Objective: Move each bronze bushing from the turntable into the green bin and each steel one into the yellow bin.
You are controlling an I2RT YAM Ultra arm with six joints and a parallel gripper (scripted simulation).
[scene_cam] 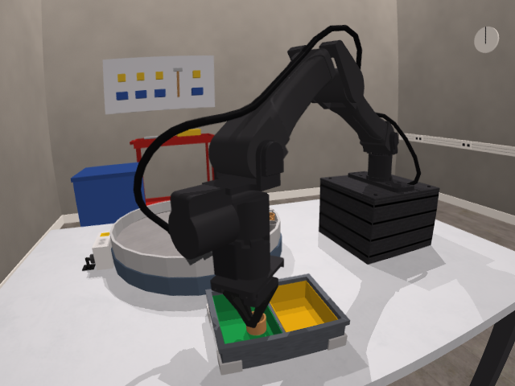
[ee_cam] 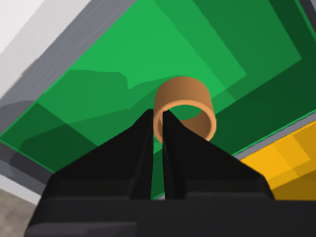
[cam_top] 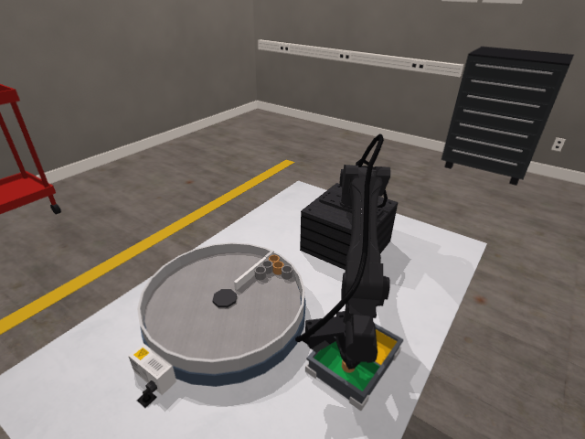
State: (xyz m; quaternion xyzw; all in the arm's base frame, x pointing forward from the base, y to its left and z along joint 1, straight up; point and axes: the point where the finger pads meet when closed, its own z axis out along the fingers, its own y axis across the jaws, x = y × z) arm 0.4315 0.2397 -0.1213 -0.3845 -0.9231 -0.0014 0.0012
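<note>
The green bin is 2 cm below my hand, 1 cm to the right of it and 1 cm ahead of it. Round my hand: dark grey tray: 4 cm behind, 1 cm to the right, 1 cm below; then turntable: 36 cm to the right, 3 cm ahead, 2 cm above; then yellow bin: 8 cm behind, 2 cm below.
</note>
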